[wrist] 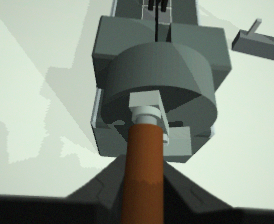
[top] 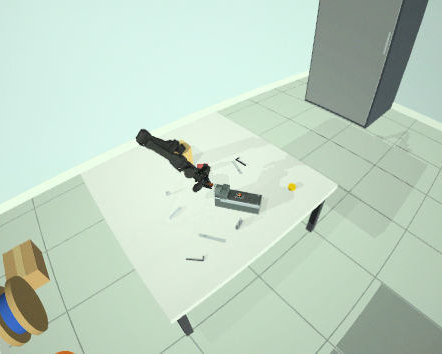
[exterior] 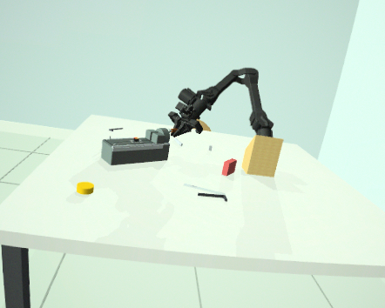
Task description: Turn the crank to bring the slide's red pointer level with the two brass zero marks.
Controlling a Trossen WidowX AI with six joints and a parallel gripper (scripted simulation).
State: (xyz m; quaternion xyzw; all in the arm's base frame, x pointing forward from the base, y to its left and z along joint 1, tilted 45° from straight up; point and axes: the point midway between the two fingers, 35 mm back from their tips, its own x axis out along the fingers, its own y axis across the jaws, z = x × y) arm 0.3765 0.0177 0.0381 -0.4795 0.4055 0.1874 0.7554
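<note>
My gripper tip is 2 cm below the orange crank handle, 1 cm to the left of it and 1 cm past it. The rest, counted from my gripper tip: yellow disc: 46 cm to the left, 21 cm ahead, 8 cm below; then black hex key: 34 cm to the left, 20 cm behind, 9 cm below; then red pointer: 13 cm ahead, 10 cm to the left, 1 cm below.
</note>
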